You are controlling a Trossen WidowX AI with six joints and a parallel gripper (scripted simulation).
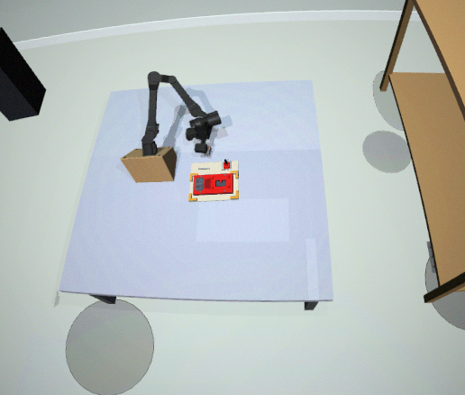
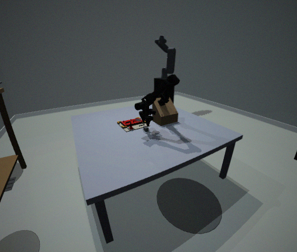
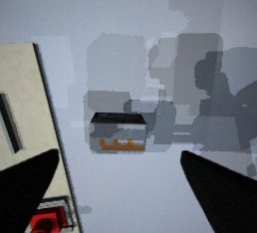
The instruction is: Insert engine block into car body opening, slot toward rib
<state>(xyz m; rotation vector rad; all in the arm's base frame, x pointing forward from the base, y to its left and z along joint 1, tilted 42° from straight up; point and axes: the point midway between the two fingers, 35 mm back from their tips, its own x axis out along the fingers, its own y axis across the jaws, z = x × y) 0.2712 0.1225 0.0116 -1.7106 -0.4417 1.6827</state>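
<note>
Right now my gripper tip is 50 mm above the engine block. Round my gripper tip: cream base plate: 30 mm ahead, 200 mm to the right, 50 mm below.
</note>
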